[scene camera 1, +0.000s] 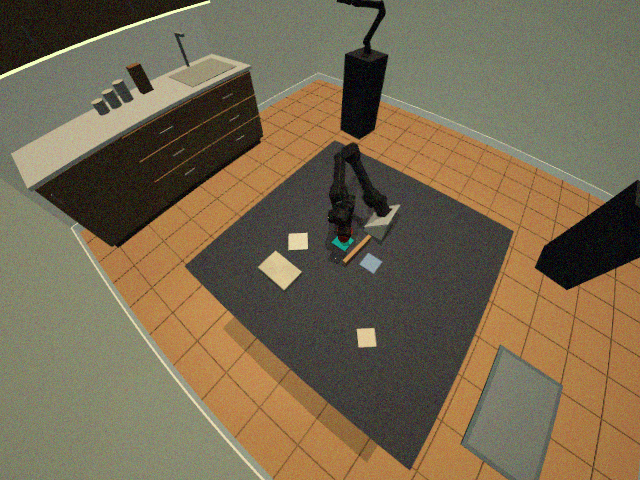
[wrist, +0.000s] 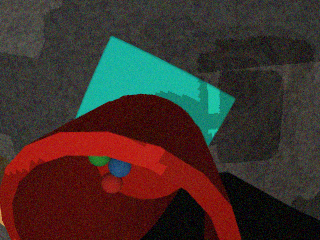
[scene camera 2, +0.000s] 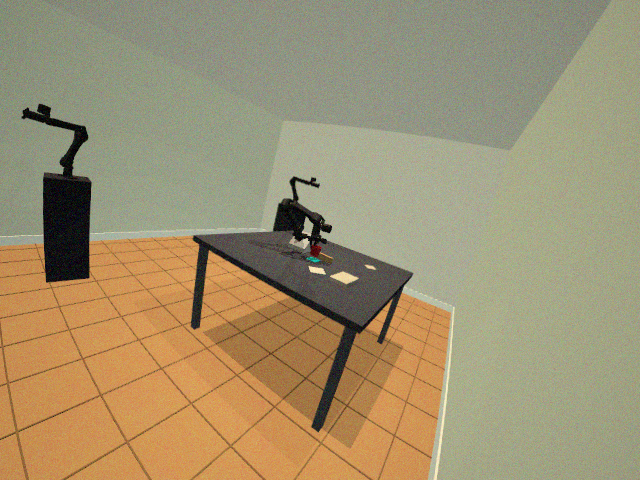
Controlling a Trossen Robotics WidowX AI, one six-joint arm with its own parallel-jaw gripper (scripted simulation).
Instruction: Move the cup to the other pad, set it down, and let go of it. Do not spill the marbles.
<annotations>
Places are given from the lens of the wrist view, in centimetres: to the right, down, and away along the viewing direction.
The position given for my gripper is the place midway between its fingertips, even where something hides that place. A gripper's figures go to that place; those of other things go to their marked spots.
my gripper (wrist: 208, 183): 2, 2, 10
red cup (wrist: 55, 183): -4, 2, 9
</annotations>
